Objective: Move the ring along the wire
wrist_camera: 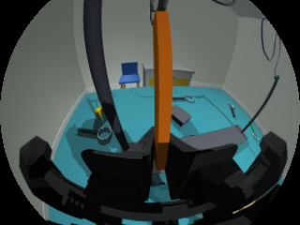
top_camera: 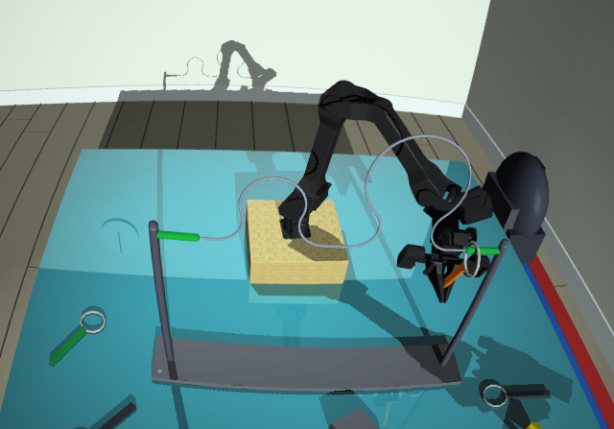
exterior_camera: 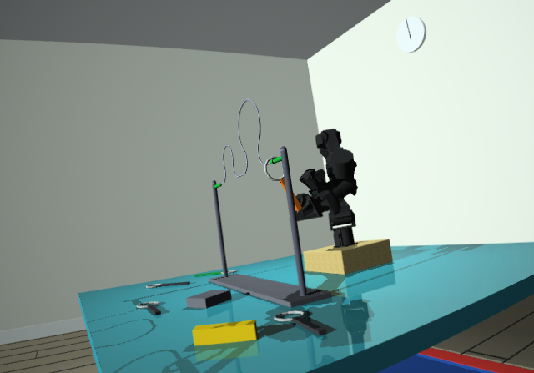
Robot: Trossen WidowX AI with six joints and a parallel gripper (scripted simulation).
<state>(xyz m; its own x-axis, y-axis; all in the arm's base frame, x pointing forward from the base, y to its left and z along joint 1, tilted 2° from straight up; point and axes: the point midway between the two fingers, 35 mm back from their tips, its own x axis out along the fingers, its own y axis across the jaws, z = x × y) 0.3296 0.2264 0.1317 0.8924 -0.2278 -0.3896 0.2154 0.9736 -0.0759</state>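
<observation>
My gripper tip is now 90 mm below the ring with orange handle. The rest, counted from my gripper tip: grey block: 180 mm below, 180 mm ahead, 170 mm to the right; then yellow block: 290 mm ahead, 180 mm to the left, 180 mm below.
</observation>
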